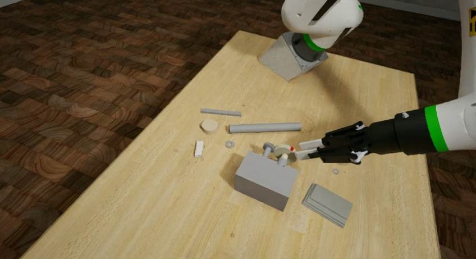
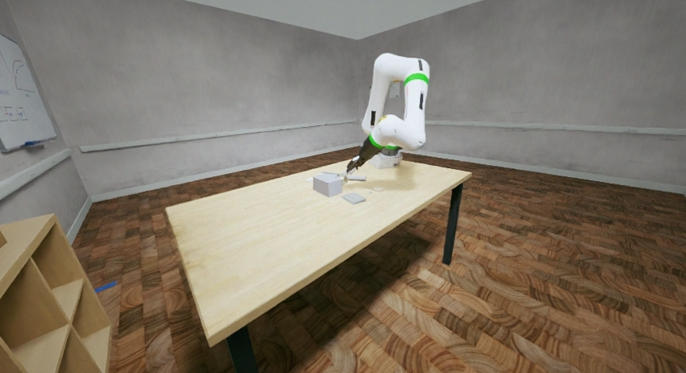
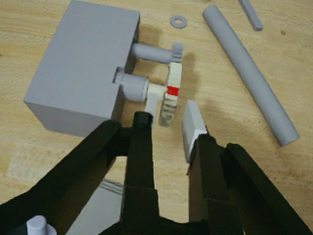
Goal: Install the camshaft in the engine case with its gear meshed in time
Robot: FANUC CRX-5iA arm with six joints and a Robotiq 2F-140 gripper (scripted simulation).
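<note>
Right now my hand is 10 mm short of the small crank gear, 110 mm to the left of it and 60 mm above it. Round my hand: grey plate 50 mm ahead, 100 mm to the left, 110 mm below; long grey rod 100 mm behind, 170 mm to the right, 100 mm below; tan disc 130 mm behind, 100 mm to the left, 110 mm below.
</note>
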